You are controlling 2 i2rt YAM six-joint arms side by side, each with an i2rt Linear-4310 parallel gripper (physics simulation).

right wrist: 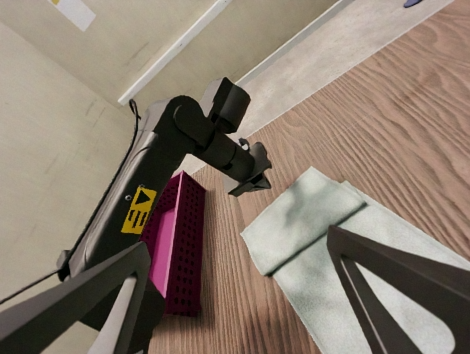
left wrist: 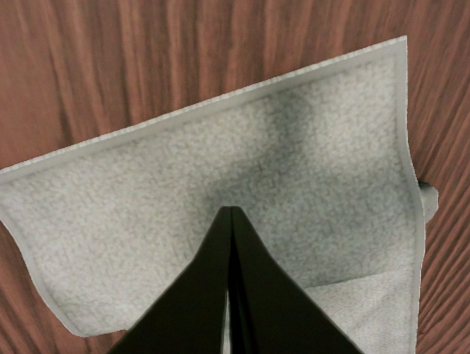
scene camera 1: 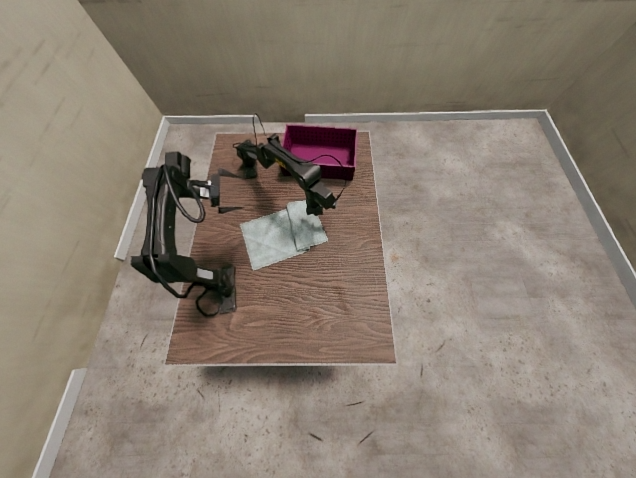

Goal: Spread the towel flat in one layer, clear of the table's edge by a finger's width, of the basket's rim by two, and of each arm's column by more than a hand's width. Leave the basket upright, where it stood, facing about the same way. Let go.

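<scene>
The pale green towel lies on the table with one end folded over as a flap; a small bit of the lower layer sticks out past the flap's side. My left gripper is shut on nothing, above the flap near its outer edge. My right gripper is wide open and empty, raised left of the towel in scene camera 1. The magenta basket stands upright at the table's back right.
The left arm's column stands at the table's back left, near the basket. The right arm's column stands on the left side, below and left of the towel. The left arm reaches past the basket's front left corner. The wooden table has its right edge beyond the flap.
</scene>
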